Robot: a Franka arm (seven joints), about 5 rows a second.
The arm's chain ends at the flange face. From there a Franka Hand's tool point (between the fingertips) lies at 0.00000 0.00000 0.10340 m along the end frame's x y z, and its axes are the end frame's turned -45 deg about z.
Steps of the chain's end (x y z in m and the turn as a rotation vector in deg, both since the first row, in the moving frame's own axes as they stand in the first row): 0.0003 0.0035 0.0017 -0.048 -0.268 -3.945; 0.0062 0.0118 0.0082 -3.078 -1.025 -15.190; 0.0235 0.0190 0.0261 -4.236 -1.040 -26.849; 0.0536 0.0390 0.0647 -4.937 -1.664 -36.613; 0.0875 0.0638 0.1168 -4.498 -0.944 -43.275
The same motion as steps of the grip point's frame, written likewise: -0.0027 0.0024 0.0017 0.156 -0.223 -3.945; -0.0088 0.0160 0.0080 -1.452 -2.901 -15.190; -0.0024 0.0355 0.0258 -2.260 -3.731 -26.849; 0.0038 0.0720 0.0643 -2.314 -4.668 -36.613; 0.0121 0.1136 0.1165 -2.513 -3.848 -43.275
